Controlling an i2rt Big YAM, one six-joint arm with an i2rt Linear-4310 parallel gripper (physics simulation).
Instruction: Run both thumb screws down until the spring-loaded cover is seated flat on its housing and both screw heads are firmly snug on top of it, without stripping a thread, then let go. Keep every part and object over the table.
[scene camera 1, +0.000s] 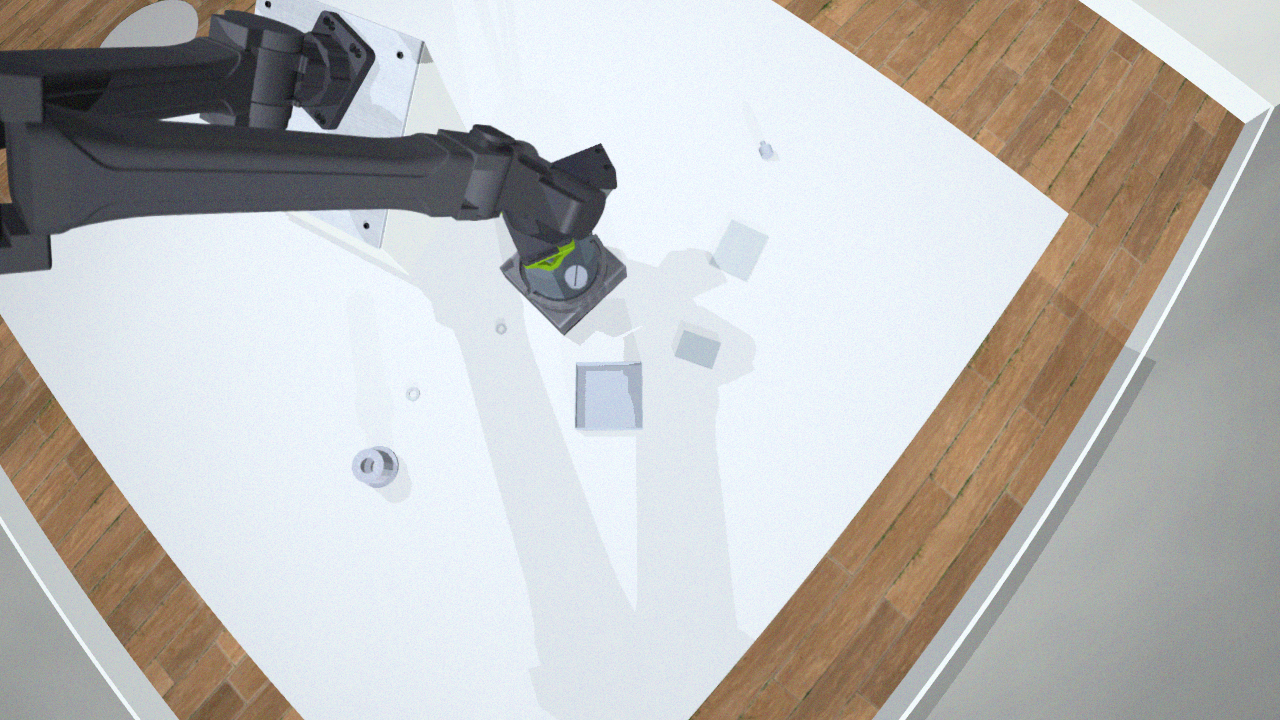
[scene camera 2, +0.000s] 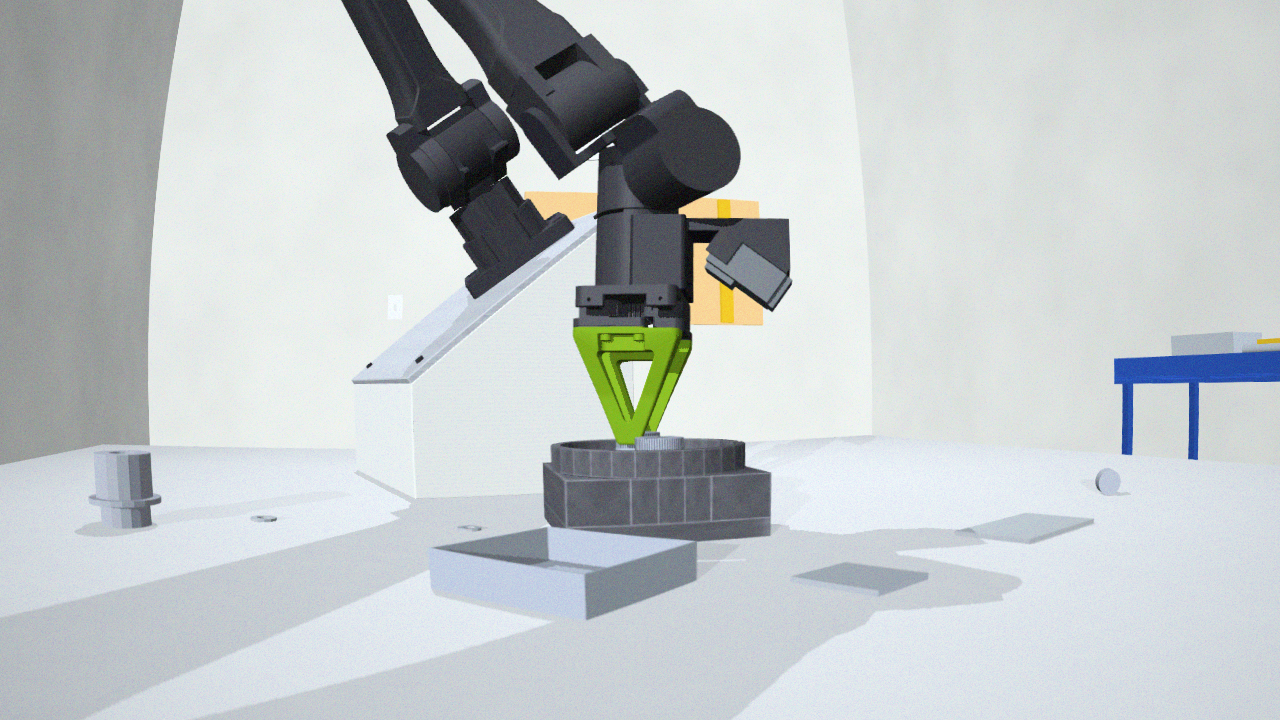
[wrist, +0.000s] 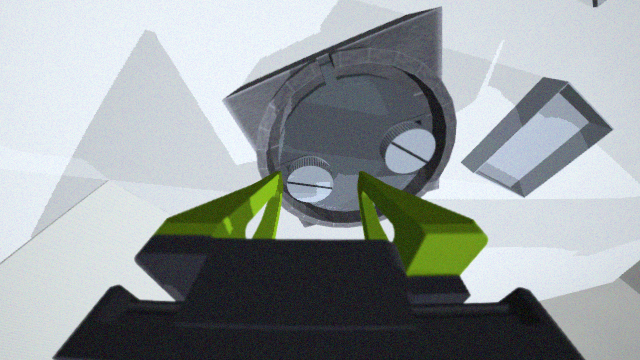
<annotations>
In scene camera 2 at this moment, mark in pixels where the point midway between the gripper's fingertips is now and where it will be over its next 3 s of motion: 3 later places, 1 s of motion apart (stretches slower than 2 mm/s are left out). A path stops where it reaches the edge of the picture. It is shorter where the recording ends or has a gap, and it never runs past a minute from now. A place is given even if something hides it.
My gripper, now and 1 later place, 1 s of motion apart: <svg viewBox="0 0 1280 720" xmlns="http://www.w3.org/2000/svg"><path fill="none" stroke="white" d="M634 444L640 410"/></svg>
</annotations>
